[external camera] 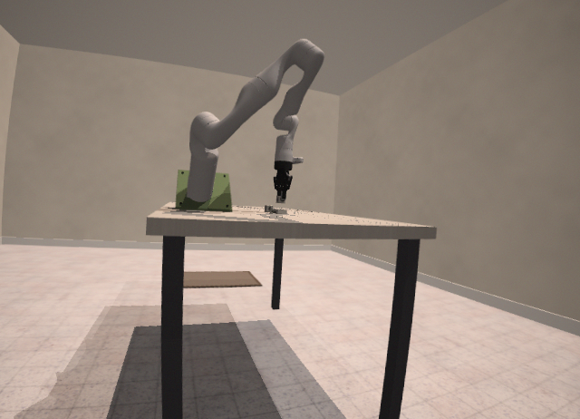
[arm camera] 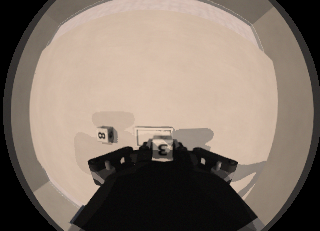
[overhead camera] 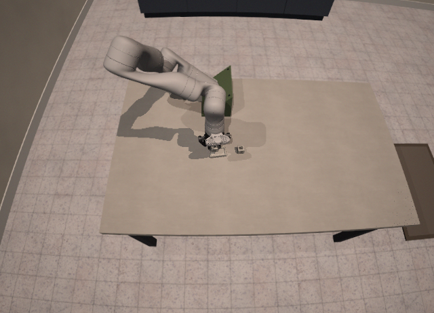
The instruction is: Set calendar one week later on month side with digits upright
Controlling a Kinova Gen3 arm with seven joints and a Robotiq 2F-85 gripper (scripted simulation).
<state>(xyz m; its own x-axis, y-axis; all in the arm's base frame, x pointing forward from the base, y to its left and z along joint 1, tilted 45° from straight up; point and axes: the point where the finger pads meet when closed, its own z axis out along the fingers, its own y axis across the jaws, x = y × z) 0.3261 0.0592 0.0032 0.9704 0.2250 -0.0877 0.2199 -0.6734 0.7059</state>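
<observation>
Right now my hand is 7 cm above the white tray, 2 cm to the right of it and 1 cm past it.
</observation>
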